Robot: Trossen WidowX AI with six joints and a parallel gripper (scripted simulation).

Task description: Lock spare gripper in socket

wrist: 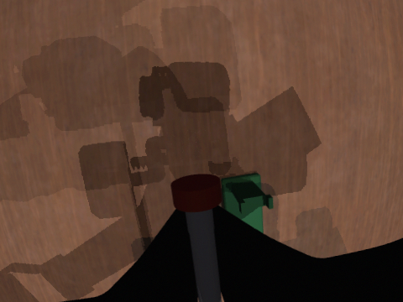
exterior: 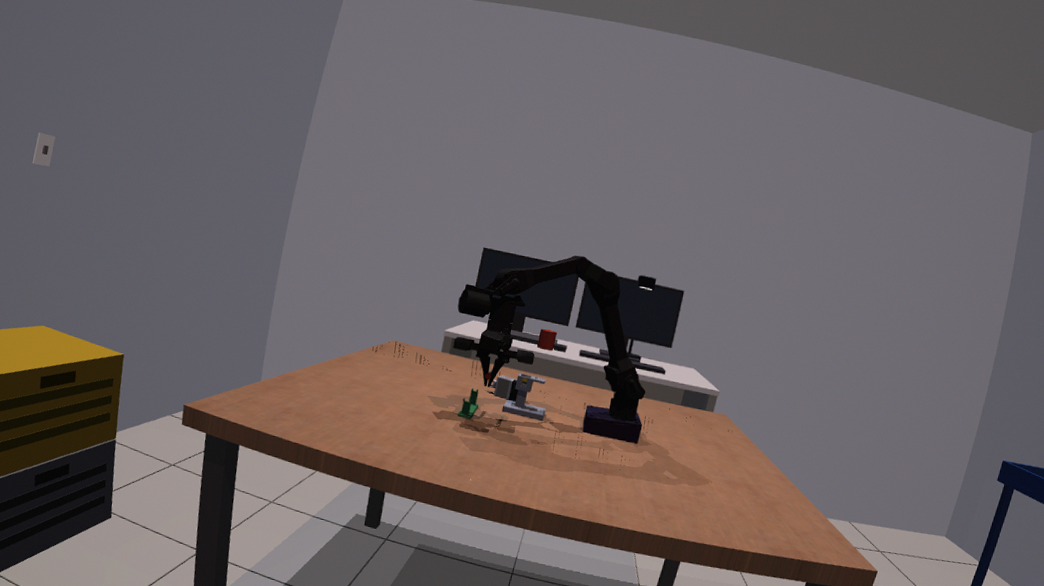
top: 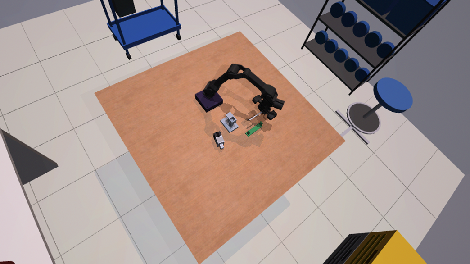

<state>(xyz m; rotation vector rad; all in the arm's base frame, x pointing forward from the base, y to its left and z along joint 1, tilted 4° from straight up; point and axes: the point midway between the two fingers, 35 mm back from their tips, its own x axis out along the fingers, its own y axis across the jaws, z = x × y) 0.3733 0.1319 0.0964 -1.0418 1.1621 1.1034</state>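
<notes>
Right now the green pin cradle is 3 cm ahead of my gripper tip, 9 cm to the right of it and 7 cm below it. Also, from my gripper tip: spare gripper 8 cm behind, 34 cm to the right, 6 cm below; then grey mount 12 cm behind, 19 cm to the right, 4 cm below.
</notes>
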